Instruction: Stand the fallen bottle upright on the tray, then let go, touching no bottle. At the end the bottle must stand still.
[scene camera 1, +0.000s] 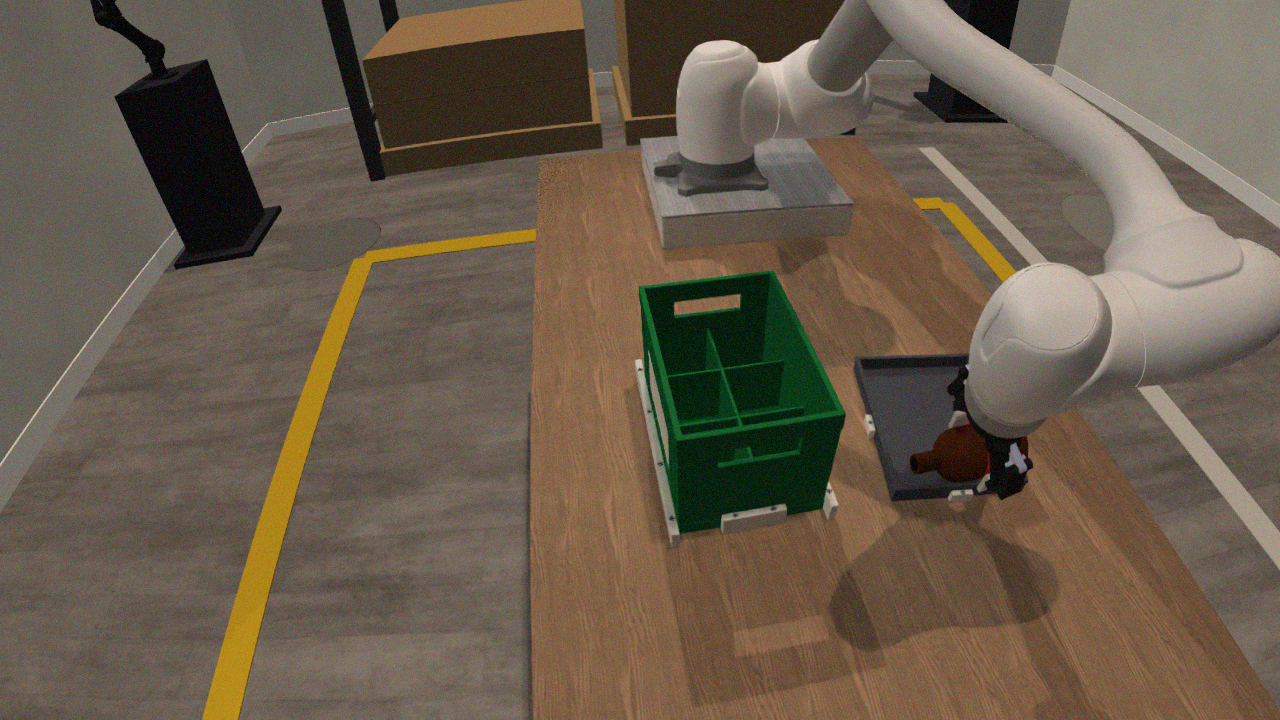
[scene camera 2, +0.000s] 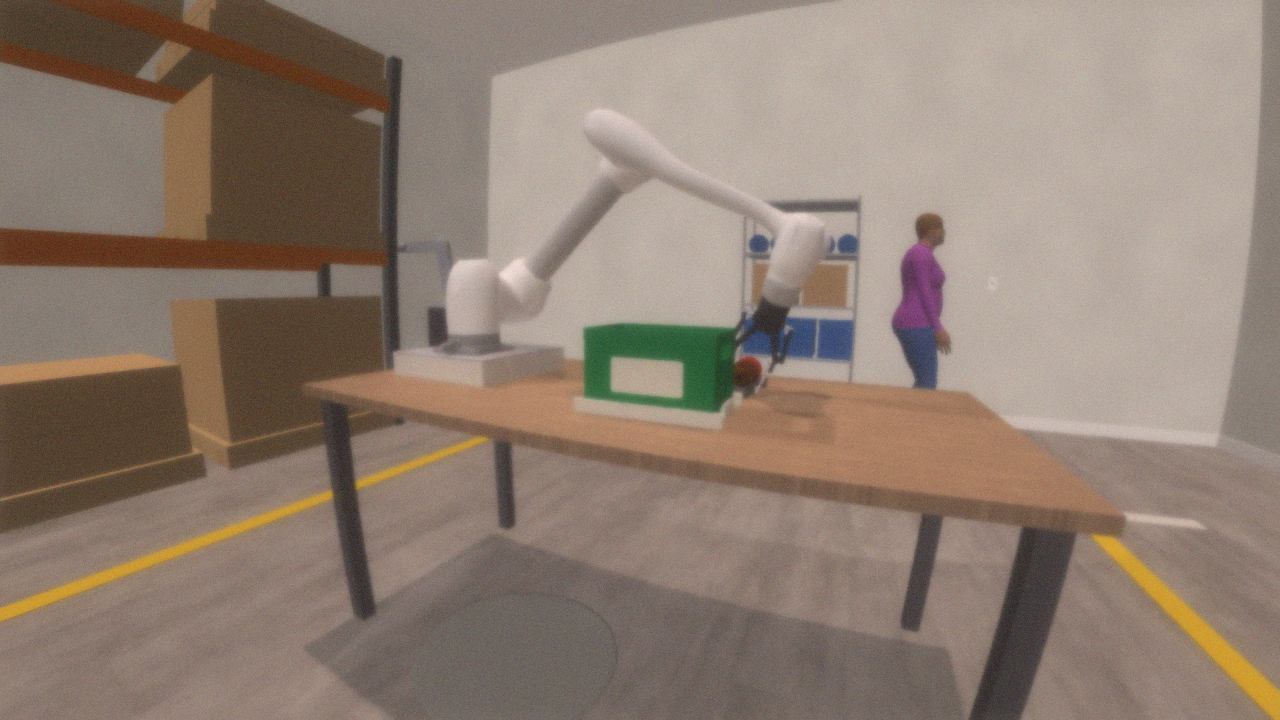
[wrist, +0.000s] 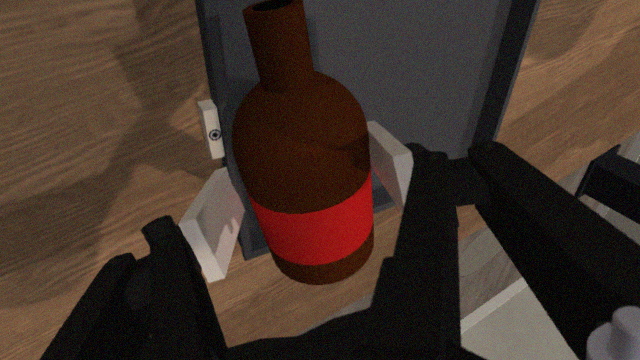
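Seen in the pictures: gripper, fingertip midpoint: (scene camera 1: 973, 455) (wrist: 301, 168); arm's base, link origin: (scene camera 1: 716, 173) (scene camera 2: 474, 351).
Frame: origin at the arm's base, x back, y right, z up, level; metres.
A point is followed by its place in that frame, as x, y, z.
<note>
The brown bottle with a red label (scene camera 1: 958, 453) @[-0.784, -0.161, -0.002] (scene camera 2: 747, 371) @[-0.782, -0.148, -0.016] (wrist: 310, 165) @[-0.777, -0.172, 0.006] lies on its side at the near end of the dark grey tray (scene camera 1: 904, 411) @[-0.647, -0.156, -0.067] (wrist: 415, 65) @[-0.653, -0.176, -0.066]. In scene camera 1 its neck points left towards the crate. My gripper (scene camera 1: 972, 449) @[-0.767, -0.202, -0.034] (scene camera 2: 758, 355) @[-0.767, -0.202, -0.034] (wrist: 301, 168) @[-0.767, -0.202, -0.034] reaches down over the bottle and is shut on its body, with one pale pad against each side at about the label and shoulder. In scene camera 1 the fingers hide part of the label and the base. In scene camera 2 the crate hides most of the tray.
A green crate (scene camera 1: 756, 483) @[-0.788, 0.106, 0.006] (scene camera 2: 707, 376) @[-0.777, 0.198, 0.024] with divided compartments stands beside the tray, with white brackets (scene camera 1: 753, 517) @[-0.800, 0.108, -0.046] around its foot. Small white brackets (scene camera 1: 869, 426) @[-0.673, -0.089, -0.057] (wrist: 212, 129) @[-0.807, -0.171, -0.056] edge the tray. The arm's base plate (scene camera 1: 756, 223) @[-0.163, -0.047, -0.031] (scene camera 2: 483, 364) @[-0.163, 0.130, -0.011] is at the table's back.
</note>
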